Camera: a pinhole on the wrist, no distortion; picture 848 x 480 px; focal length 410.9 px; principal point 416.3 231.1 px. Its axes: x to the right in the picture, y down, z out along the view. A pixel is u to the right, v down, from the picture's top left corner.
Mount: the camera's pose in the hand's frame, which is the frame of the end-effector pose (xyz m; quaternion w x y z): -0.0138 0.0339 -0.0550 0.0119 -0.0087 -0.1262 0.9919
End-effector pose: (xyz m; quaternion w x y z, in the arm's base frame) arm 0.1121 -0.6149 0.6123 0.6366 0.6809 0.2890 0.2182
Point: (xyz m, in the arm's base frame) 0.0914 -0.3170 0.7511
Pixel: behind the camera
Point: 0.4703 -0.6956 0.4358
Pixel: 160.3 296.6
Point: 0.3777 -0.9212 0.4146
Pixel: 392.2 284.7
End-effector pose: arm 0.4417 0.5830 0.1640 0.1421 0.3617 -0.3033 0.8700
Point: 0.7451 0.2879 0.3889
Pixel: 444.9 159.8
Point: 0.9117 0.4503 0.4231
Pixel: 498.8 315.1
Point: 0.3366 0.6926 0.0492
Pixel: behind the camera
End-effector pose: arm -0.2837 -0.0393 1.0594 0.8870 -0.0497 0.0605 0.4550
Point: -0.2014 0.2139 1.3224
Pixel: 132.9 69.1
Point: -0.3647 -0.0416 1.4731
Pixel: 501.8 110.9
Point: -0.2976 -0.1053 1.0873
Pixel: 647.9 434.9
